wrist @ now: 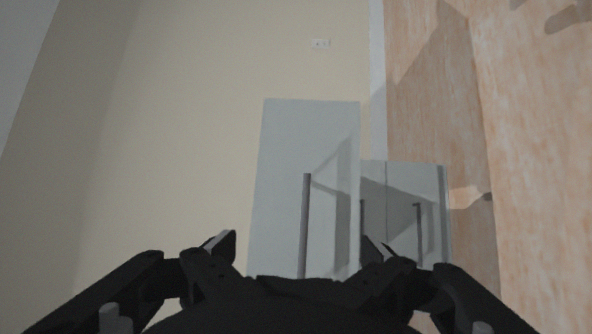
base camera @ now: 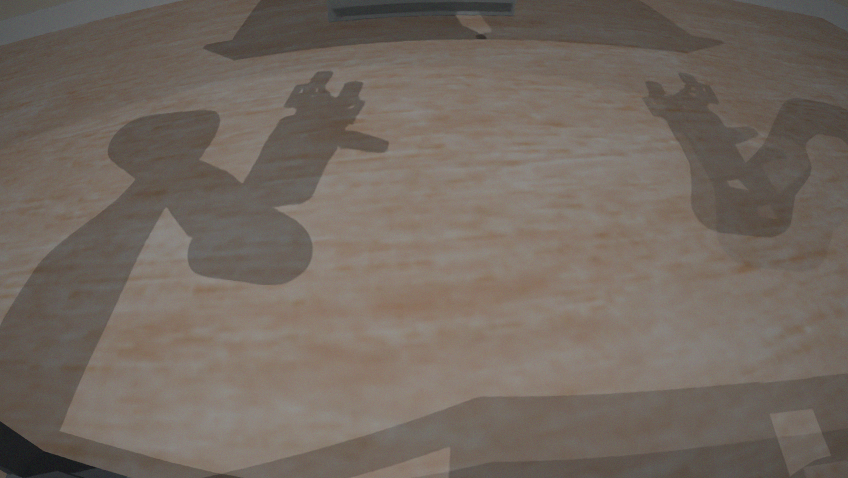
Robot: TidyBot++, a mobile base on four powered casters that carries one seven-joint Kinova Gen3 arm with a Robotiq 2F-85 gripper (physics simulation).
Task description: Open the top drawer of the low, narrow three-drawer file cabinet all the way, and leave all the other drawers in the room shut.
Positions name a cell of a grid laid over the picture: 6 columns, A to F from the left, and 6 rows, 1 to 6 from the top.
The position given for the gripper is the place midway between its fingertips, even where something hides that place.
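Drawer (wrist: D4). Another drawer (wrist: E5). The gripper (wrist: D5).
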